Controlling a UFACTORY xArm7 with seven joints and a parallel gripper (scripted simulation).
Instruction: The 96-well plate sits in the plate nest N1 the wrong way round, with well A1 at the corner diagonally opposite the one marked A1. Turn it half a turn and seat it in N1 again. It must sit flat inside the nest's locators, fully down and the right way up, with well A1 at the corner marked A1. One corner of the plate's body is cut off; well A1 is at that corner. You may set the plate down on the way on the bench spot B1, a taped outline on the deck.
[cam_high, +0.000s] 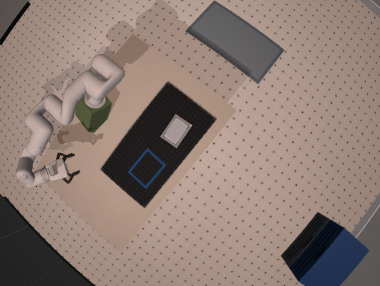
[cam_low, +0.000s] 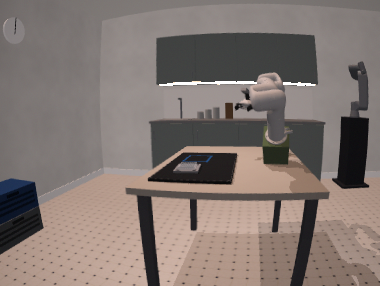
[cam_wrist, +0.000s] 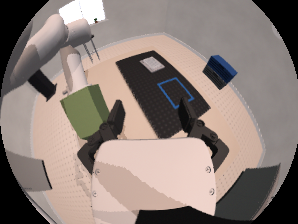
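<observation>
The white 96-well plate lies 29 cm ahead of my hand, 43 cm to the left of it and 29 cm below it. Also, from my hand: grey plate nest N1 (29 cm ahead, 43 cm to the left, 30 cm below).
</observation>
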